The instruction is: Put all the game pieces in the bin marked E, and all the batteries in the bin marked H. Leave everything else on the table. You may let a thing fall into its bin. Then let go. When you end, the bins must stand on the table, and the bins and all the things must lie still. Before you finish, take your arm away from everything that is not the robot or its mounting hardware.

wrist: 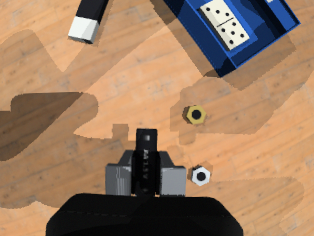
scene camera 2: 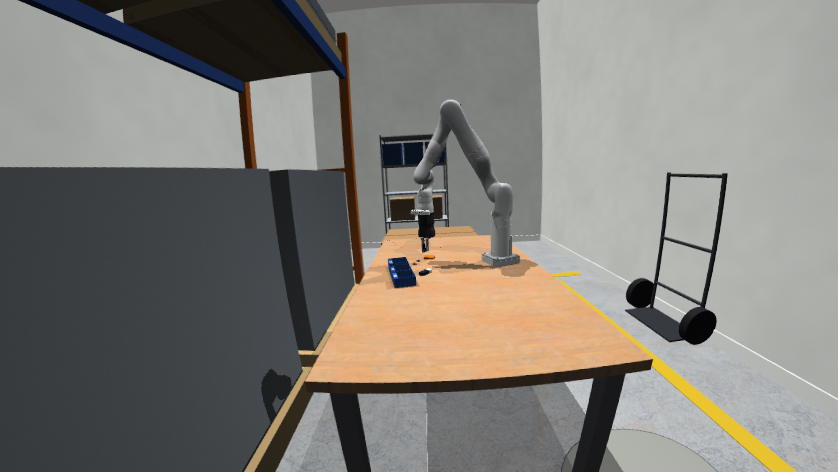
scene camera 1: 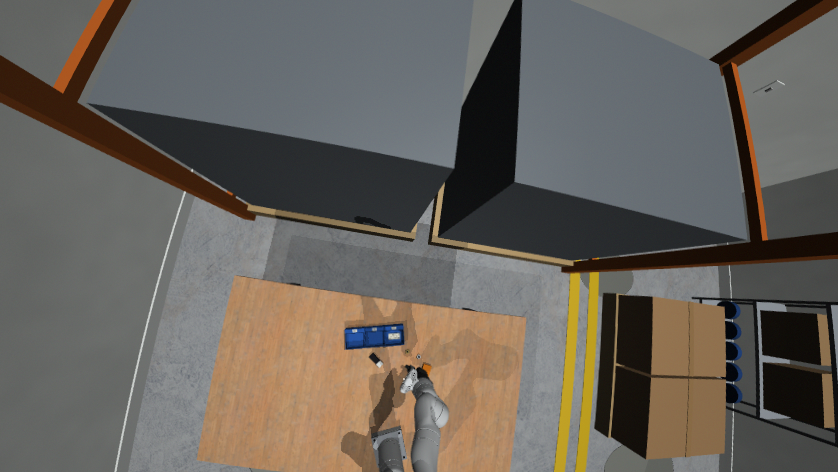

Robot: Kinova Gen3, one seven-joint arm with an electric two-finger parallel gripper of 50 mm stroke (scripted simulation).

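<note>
The pictures show a blue bin together with the gripper.
</note>
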